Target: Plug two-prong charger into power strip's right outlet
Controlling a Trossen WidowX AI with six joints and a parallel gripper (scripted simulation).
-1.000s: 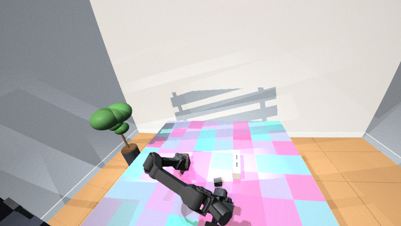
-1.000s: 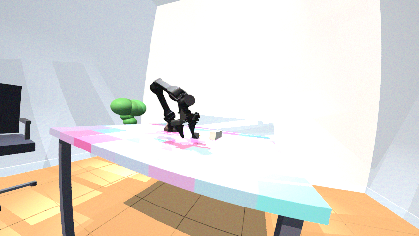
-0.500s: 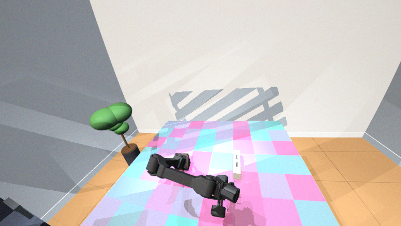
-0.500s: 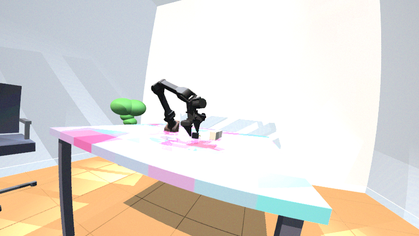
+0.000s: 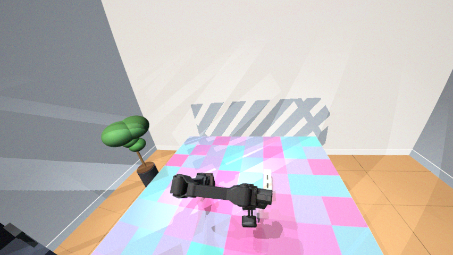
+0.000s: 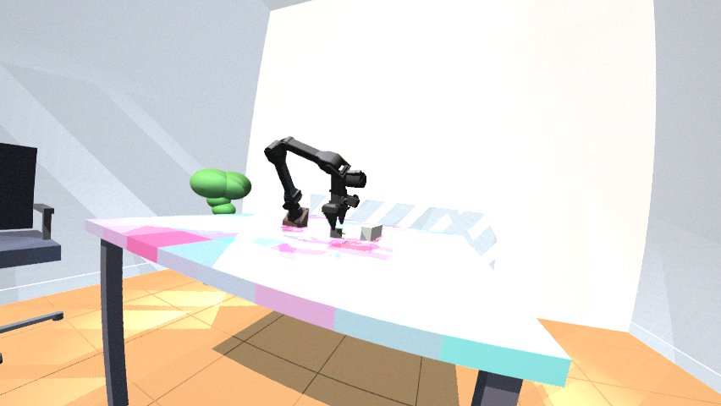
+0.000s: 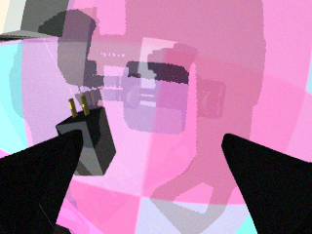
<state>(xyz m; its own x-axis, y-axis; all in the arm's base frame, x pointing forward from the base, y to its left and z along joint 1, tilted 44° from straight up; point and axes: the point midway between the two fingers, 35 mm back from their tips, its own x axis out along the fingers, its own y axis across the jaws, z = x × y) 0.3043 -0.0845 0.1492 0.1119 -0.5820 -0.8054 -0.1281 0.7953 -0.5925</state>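
Now: gripper tip 20 mm past the two-prong charger, 60 mm to the right of it and 30 mm above it.
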